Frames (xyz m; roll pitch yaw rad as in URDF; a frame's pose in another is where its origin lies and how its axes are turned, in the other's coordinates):
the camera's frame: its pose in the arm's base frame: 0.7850 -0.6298 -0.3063 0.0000 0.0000 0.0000
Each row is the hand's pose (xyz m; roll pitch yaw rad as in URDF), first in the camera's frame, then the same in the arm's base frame.
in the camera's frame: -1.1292 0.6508 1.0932 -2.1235 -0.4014 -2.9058
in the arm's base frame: -0.3442 0.0210 0.7869 -2.1235 -0.4014 -2.9058
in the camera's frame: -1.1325 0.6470 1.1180 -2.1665 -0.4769 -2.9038
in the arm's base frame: -0.3475 0.0172 0.8117 -2.1665 -0.4769 -2.9038
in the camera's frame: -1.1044 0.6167 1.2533 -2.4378 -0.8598 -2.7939
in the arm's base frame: -0.3194 -0.0131 0.9470 -2.4378 -0.8598 -2.7939
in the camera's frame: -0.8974 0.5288 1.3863 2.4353 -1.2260 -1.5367
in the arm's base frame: -0.1124 -0.1010 1.0800 2.4353 -1.2260 -1.5367
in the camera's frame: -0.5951 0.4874 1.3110 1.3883 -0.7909 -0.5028
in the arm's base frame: 0.1899 -0.1424 1.0047 1.3883 -0.7909 -0.5028
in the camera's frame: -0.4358 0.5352 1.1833 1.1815 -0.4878 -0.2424
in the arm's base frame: 0.3492 -0.0946 0.8770 1.1815 -0.4878 -0.2424
